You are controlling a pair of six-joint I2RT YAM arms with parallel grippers.
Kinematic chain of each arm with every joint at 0, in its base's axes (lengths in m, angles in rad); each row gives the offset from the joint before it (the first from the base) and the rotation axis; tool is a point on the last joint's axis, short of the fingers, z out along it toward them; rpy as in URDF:
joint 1: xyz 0 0 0.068 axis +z
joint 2: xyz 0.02 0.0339 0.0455 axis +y
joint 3: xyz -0.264 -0.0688 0 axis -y
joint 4: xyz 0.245 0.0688 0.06 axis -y
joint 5: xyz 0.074 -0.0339 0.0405 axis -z
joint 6: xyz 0.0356 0 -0.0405 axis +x
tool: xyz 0 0 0 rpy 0 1.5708 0
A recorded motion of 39 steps. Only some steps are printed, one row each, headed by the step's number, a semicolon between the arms.
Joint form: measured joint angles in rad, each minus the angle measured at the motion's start. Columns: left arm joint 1, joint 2, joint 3, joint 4, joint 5, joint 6; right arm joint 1, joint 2, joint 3, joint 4, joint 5, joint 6.
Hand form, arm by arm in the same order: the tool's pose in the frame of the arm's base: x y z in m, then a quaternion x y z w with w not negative. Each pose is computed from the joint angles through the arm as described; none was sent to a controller.
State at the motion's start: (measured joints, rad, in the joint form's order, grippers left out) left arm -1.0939 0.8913 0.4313 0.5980 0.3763 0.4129; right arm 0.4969 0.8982 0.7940 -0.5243 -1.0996 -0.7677
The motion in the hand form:
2: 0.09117 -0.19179 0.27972 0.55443 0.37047 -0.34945 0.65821; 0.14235 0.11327 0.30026 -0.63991 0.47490 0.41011 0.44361
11: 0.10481 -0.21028 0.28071 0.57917 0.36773 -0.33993 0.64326; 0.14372 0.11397 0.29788 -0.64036 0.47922 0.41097 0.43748
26: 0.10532 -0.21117 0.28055 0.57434 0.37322 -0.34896 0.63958; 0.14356 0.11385 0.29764 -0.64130 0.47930 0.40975 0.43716
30: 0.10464 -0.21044 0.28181 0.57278 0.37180 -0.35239 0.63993; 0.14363 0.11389 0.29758 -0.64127 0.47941 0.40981 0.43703
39: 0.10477 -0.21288 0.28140 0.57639 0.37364 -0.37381 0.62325; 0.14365 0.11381 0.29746 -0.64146 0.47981 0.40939 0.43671
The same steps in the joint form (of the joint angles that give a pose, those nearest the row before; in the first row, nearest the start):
2: 0.0332 0.0294 0.0221 -0.0099 0.0301 0.0328; 0.0000 0.0050 0.0004 -0.0034 0.0004 -0.0008
11: 0.0511 0.1442 0.0961 -0.0248 0.0713 0.0778; 0.0000 0.0164 0.0015 -0.0157 0.0027 -0.0099
26: 0.0515 0.1507 0.0969 -0.0156 0.0744 0.0523; 0.0000 0.0164 0.0019 -0.0202 0.0046 -0.0153
30: 0.0511 0.1453 0.0969 -0.0145 0.0782 0.0458; 0.0000 0.0168 0.0019 -0.0202 0.0046 -0.0152
39: 0.0515 0.1583 0.1061 -0.0217 0.1163 0.0122; -0.0004 0.0172 0.0023 -0.0225 0.0054 -0.0172

